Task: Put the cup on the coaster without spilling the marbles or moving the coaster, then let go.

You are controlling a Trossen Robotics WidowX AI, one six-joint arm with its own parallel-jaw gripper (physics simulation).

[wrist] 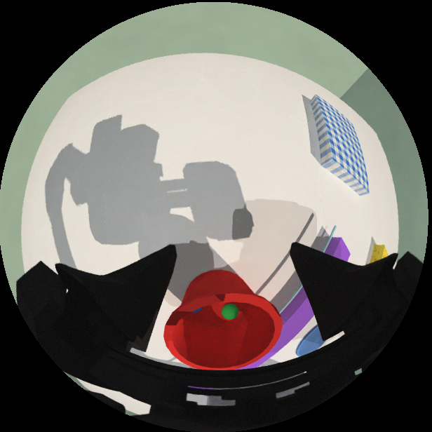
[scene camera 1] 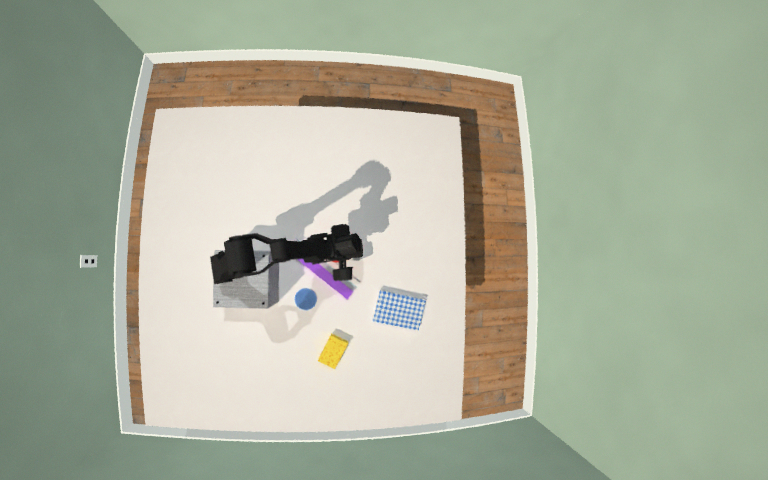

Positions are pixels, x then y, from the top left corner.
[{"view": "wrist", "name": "my gripper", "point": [235, 250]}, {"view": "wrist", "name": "long purple bar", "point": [296, 313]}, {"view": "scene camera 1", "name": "long purple bar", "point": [324, 271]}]
